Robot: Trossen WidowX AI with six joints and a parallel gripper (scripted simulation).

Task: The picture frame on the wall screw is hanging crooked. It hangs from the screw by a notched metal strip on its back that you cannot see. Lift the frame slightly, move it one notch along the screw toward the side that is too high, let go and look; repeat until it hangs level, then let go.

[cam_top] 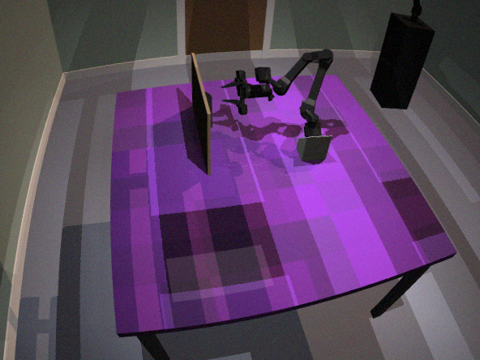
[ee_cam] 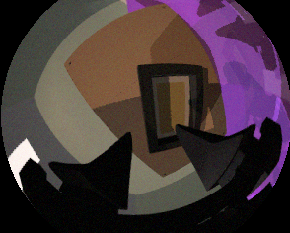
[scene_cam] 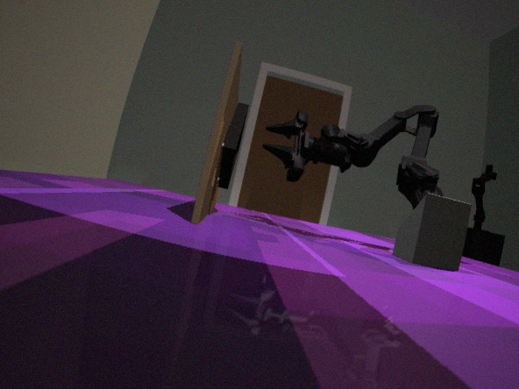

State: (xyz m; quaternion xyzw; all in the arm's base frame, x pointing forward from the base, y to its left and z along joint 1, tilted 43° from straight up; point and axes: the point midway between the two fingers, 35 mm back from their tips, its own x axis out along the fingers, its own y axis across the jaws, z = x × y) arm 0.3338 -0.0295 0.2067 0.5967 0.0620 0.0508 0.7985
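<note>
The dark picture frame is 7 cm ahead of my gripper tip, 5 cm below it and 4 cm to the left of it. The rest, counted from my gripper tip: wooden wall panel 8 cm ahead, 6 cm below, 3 cm to the left.
</note>
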